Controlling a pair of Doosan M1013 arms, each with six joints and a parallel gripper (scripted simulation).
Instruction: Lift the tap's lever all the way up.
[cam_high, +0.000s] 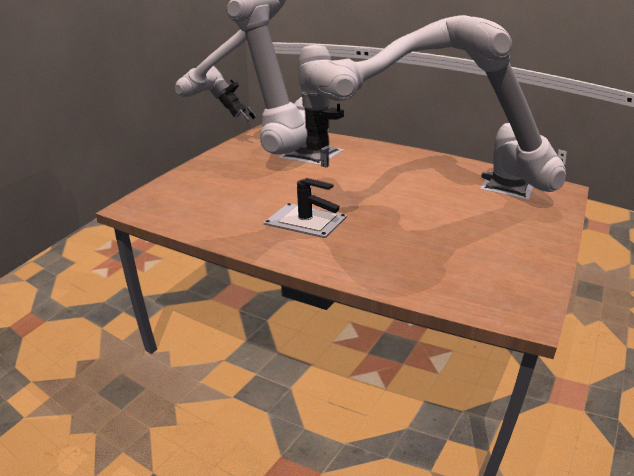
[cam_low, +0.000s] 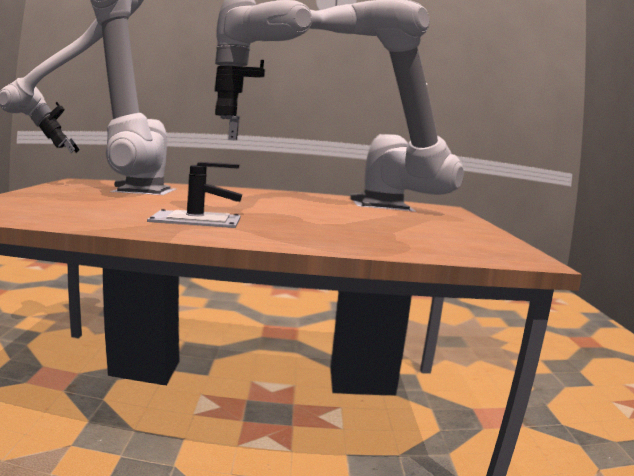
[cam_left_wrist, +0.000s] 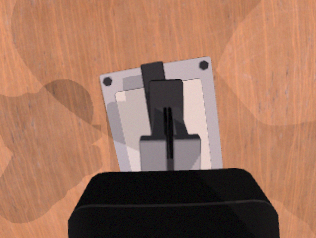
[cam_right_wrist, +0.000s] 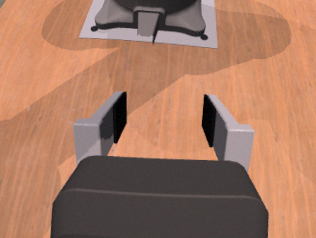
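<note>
The lever is 10 mm behind my left hand, 30 mm to the right of it and 90 mm below it. Also, from my left hand: black tap 10 mm behind, 60 mm to the right, 130 mm below.
</note>
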